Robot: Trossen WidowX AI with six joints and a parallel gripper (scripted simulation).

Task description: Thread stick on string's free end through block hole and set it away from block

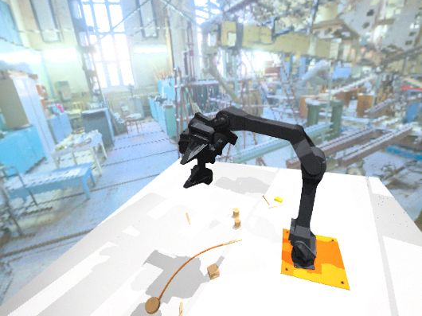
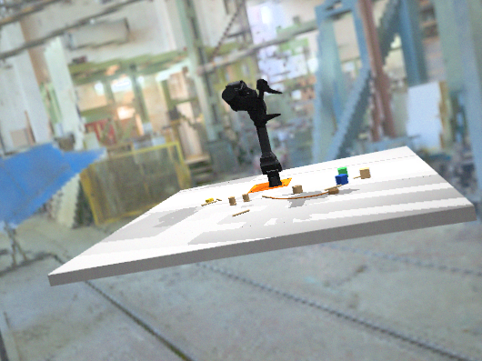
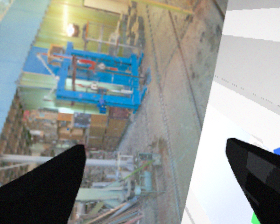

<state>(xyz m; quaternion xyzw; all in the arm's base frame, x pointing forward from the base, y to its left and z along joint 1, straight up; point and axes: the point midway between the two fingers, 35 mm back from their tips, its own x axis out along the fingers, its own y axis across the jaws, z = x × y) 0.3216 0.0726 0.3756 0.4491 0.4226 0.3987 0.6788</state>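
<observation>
Right now the thin wooden stick is 8 cm behind my gripper tip, 14 cm to the right of it and 37 cm below it. From my gripper tip the other things lie so: blue cube 4 cm behind, 17 cm to the left, 35 cm below; green cube 18 cm behind, 20 cm to the left, 35 cm below; round wooden button 10 cm ahead, 12 cm to the left, 36 cm below.
</observation>
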